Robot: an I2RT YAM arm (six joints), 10 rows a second.
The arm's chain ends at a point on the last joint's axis. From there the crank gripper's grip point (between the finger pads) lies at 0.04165 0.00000 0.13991 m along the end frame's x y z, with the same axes.
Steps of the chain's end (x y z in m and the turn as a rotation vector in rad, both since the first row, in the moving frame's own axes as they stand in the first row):
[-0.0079, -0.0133, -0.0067, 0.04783, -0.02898, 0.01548]
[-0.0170, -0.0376, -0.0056, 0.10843, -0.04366, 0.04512]
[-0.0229, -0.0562, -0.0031, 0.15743, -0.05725, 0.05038]
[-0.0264, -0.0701, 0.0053, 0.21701, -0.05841, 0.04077]
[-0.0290, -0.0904, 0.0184, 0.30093, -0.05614, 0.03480]
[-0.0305, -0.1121, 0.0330, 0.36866, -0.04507, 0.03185]
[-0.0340, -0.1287, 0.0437, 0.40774, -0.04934, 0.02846]
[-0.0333, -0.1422, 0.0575, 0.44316, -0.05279, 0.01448]
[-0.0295, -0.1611, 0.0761, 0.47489, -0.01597, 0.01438]
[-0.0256, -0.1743, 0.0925, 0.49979, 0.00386, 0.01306]
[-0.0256, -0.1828, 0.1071, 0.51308, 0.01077, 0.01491]
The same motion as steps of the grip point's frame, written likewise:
[-0.0119, -0.0194, -0.0057, 0.04783, -0.02898, 0.01548]
[-0.0228, -0.0511, -0.0046, 0.10843, -0.04366, 0.04512]
[-0.0304, -0.0764, -0.0025, 0.15743, -0.05725, 0.05038]
[-0.0340, -0.0989, 0.0044, 0.21701, -0.05841, 0.04077]
[-0.0361, -0.1309, 0.0144, 0.30093, -0.05614, 0.03480]
[-0.0359, -0.1616, 0.0255, 0.36866, -0.04507, 0.03185]
[-0.0400, -0.1835, 0.0343, 0.40774, -0.04934, 0.02846]
[-0.0401, -0.2021, 0.0461, 0.44316, -0.05279, 0.01448]
[-0.0312, -0.2247, 0.0614, 0.47489, -0.01597, 0.01438]
[-0.0246, -0.2408, 0.0754, 0.49979, 0.00386, 0.01306]
[-0.0236, -0.2508, 0.0888, 0.51308, 0.01077, 0.01491]

